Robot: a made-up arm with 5 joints.
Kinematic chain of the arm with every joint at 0, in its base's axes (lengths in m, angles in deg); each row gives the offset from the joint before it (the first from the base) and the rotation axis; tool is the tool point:
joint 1: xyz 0 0 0.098 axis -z
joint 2: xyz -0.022 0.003 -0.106 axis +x
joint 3: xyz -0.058 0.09 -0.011 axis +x
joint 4: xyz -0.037 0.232 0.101 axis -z
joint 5: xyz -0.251 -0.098 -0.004 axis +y
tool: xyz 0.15 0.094 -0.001
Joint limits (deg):
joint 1: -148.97..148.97
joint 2: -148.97..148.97
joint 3: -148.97..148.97
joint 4: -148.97..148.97
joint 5: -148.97..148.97
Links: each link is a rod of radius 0.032 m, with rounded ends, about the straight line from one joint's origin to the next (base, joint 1, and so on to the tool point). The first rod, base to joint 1, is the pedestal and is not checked.
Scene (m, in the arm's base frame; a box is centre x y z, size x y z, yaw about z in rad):
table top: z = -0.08
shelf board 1: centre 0.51 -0.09 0 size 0.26 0.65 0.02 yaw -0.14
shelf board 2: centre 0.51 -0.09 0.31 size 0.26 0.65 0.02 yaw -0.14
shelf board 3: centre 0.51 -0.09 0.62 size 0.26 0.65 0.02 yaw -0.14
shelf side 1: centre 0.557 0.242 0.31 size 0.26 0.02 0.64 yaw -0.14
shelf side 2: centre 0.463 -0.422 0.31 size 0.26 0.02 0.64 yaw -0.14
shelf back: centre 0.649 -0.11 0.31 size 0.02 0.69 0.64 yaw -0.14
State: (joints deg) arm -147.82 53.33 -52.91 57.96 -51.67
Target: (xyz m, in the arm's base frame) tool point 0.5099 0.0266 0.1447
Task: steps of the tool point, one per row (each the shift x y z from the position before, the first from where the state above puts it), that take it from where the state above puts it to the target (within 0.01 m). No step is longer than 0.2 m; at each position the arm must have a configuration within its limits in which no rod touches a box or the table.
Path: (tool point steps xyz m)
1: 0.0456 0.0503 0.0570
2: 0.0500 0.0600 0.0344
3: 0.0501 0.0632 0.0099
4: 0.0920 0.1250 -0.0049
5: 0.0661 0.1066 -0.0543
6: 0.0360 0.0770 -0.0821
7: 0.0085 0.0450 -0.0896
8: 0.0431 -0.0029 -0.0057
9: 0.0443 -0.0066 -0.0033
10: 0.0445 -0.0083 -0.0001
11: 0.0435 -0.0078 0.0033
12: 0.0412 -0.0049 0.0058

